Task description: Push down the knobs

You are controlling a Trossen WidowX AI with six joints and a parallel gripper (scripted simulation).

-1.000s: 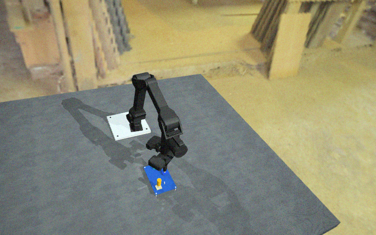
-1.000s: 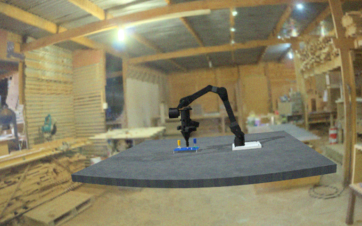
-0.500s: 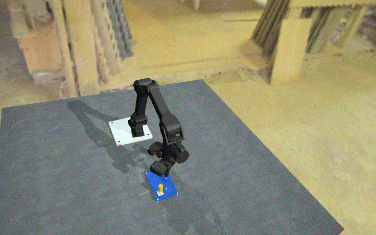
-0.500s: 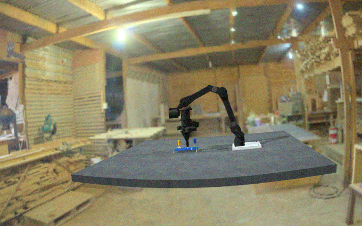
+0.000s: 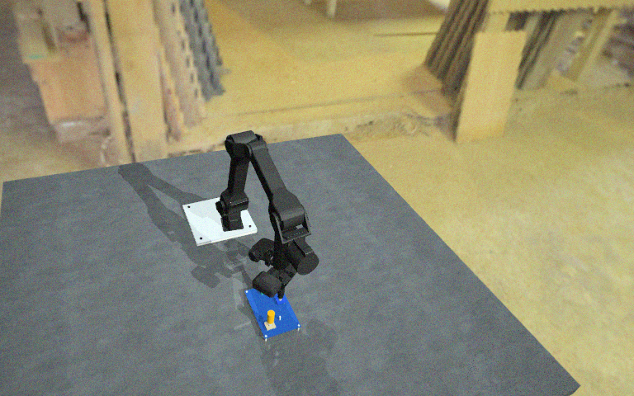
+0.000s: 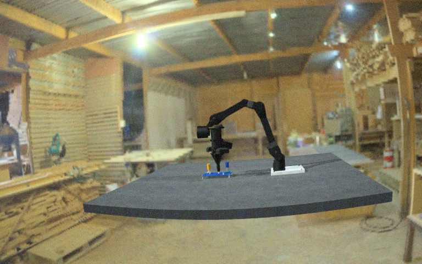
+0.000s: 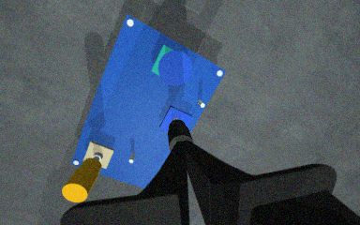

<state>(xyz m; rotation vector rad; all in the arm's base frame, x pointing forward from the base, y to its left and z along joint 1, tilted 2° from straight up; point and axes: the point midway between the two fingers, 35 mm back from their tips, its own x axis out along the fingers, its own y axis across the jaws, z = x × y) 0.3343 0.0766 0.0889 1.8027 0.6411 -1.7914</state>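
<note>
The black knob lies 2 cm below my gripper tip. The rest, counted from my gripper tip: orange knob: 7 cm ahead, 5 cm to the right, 2 cm below.
</note>
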